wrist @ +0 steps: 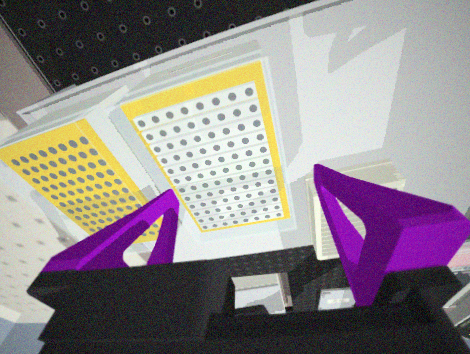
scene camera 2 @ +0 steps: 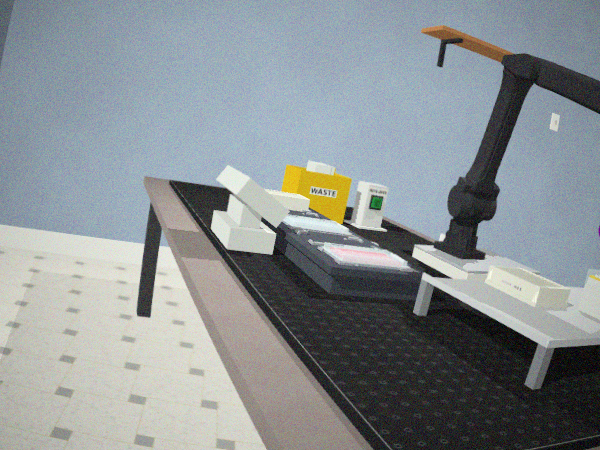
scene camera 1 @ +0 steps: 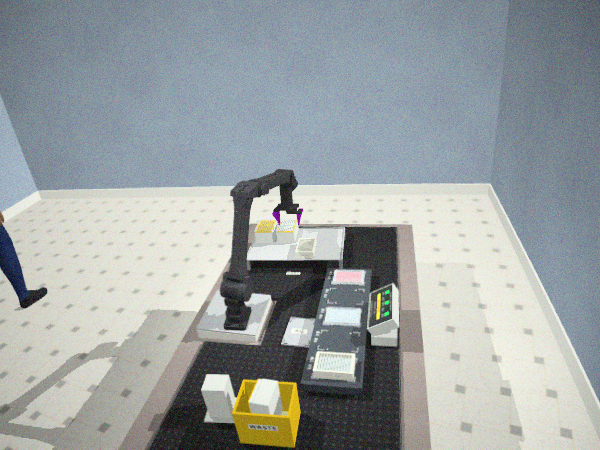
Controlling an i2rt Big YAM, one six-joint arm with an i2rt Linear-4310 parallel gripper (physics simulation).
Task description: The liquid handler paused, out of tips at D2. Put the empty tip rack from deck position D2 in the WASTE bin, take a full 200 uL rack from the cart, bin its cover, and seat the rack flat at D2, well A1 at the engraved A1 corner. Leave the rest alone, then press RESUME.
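Places are measured from the arm's base along level axes (x down, y right, z back), in millimetres.
Pixels of known places: gripper, fingertip midpoint: point(wrist: 241, 184) point(scene camera 1: 289, 224); arm's base, origin of the base link: point(wrist: 253, 313) point(scene camera 2: 458, 253) point(scene camera 1: 238, 319).
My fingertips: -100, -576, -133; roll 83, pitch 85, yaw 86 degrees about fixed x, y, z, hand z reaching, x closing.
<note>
For each thing: its top centre in the pictures, then the offset to it from my fingertips, as dx, dy, dz. "spot": a spot on its surface instead.
- cart, middle of its top: point(wrist: 294, 178) point(scene camera 2: 573, 305) point(scene camera 1: 297, 242) +64, +63, -40
- yellow rack, middle of its top: point(wrist: 89, 210) point(scene camera 1: 265, 224) -1, -8, +120
- yellow WASTE bin, middle of its top: point(scene camera 2: 318, 171) point(scene camera 1: 264, 397) -5, +1020, -73
- tilted white box, middle of its top: point(scene camera 2: 321, 163) point(scene camera 1: 262, 391) -29, +1017, -69
- green button, surface spot: point(scene camera 2: 376, 202) spot: +48, +931, +87
- pink plate, middle of its top: point(scene camera 2: 366, 252) point(wrist: 460, 261) point(scene camera 1: 348, 275) +68, +336, -292
- pale blue plate, middle of its top: point(scene camera 2: 315, 221) point(scene camera 1: 342, 314) +68, +583, -274
- screen console, surface spot: point(scene camera 1: 383, 307) spot: +10, +612, -421
- flat card, middle of its top: point(wrist: 339, 302) point(scene camera 1: 299, 329) +116, +614, -110
My gripper point(scene camera 1: 289, 223) point(wrist: 241, 184) is open and empty above a rack point(scene camera 1: 287, 229) point(wrist: 215, 160) with white wells, a yellow rim and a clear outer edge. That rack stands on the cart point(scene camera 1: 330, 240) point(scene camera 2: 492, 307) point(wrist: 345, 115). A yellow rack point(scene camera 1: 265, 228) point(wrist: 65, 165) stands beside it. A cream rack point(scene camera 1: 306, 246) point(scene camera 2: 525, 290) point(wrist: 322, 242) is also there, partly behind a finger in the wrist view. The yellow WASTE bin point(scene camera 1: 267, 432) point(scene camera 2: 325, 192) holds a tilted white box point(scene camera 1: 264, 395) point(scene camera 2: 321, 167). The deck point(scene camera 1: 332, 385) point(scene camera 2: 310, 270) shows two bare positions; its labels are unreadable. The green button point(scene camera 2: 376, 202) is on a white box.
The deck carries a pink plate point(scene camera 1: 349, 276) point(scene camera 2: 367, 256), a pale blue plate point(scene camera 1: 343, 316) and a cream rack point(scene camera 1: 334, 366). A screen console point(scene camera 1: 383, 307) stands beside it. A flat card point(scene camera 1: 298, 331) lies near the arm base. A person's leg point(scene camera 1: 11, 265) shows at far left.
</note>
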